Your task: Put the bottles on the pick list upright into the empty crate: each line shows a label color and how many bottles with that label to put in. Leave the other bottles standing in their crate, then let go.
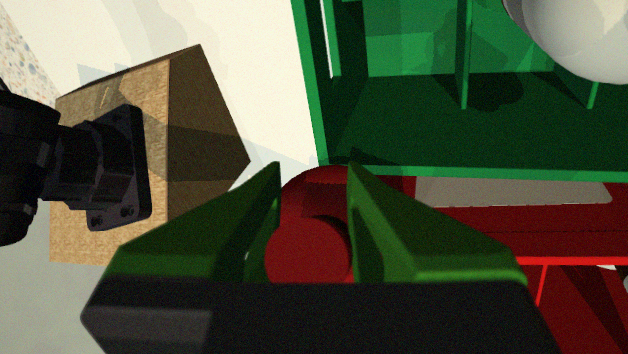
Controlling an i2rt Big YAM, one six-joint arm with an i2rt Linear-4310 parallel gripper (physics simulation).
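Places are measured from the arm's base along level axes (x back, y right, z up), in centimetres.
Pixels of known places: gripper, fingertip midpoint: [314, 175]; arm's base at its link origin: [119, 169].
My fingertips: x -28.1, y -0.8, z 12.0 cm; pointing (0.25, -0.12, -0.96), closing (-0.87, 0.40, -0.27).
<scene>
For each thing: its top centre in the pictures, then the offset to it from my fingertips. "spot": a spot on its surface instead. Level surfaces: height alone.
- bottle with a round red cap, surface spot: [307, 252] spot: dx -0.6, dy +0.5, dz +3.6 cm
- green crate at a spot on its surface: [490, 173] spot: dx -6.2, dy +6.5, dz -7.4 cm
- red crate at its top centre: [510, 335] dx -5.6, dy +22.8, dz -7.4 cm
- large pale rounded object at a spot on its surface: [585, 35] spot: dx -10.4, dy -0.9, dz -4.3 cm
- pale surface at its surface level: dz -24.9 cm
A bottle with a round red cap [307, 252] is between the green fingers, seen from above. Its dark red shoulder shows beyond the cap; its label is hidden. My gripper [314, 175] is shut on this bottle near its top. The green crate [490, 173], with thin dividers and open compartments, lies beyond and to the right of the fingertips. The red crate [575, 261] shows at the lower right, partly behind the right finger. The pick list does not show.
A large pale rounded object [585, 35] covers part of the green crate at the upper right. A wooden block [200, 110] with a black bracket [117, 170] stands at left. A pale surface [255, 60] lies between block and green crate.
</scene>
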